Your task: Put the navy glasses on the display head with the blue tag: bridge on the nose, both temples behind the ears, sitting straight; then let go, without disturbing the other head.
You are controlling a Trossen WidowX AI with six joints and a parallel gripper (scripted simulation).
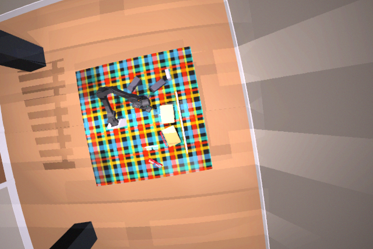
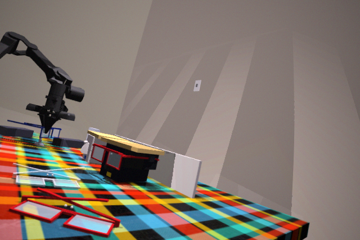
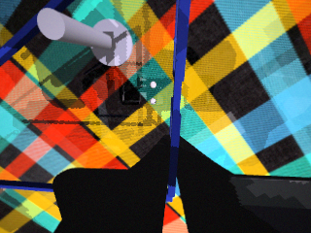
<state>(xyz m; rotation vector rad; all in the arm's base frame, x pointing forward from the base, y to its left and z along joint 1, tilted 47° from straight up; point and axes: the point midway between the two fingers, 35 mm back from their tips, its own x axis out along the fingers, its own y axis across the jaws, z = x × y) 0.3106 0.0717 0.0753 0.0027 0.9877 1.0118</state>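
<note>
My gripper tip is 1 cm short of the grey post, 9 cm to the right of it and 4 cm above it. From my gripper tip the other things lie so: black display head: 16 cm ahead, 35 cm to the right; white upright panel: 31 cm ahead, 25 cm to the right, 1 cm below; white display head: 17 cm ahead, 13 cm to the right.
</note>
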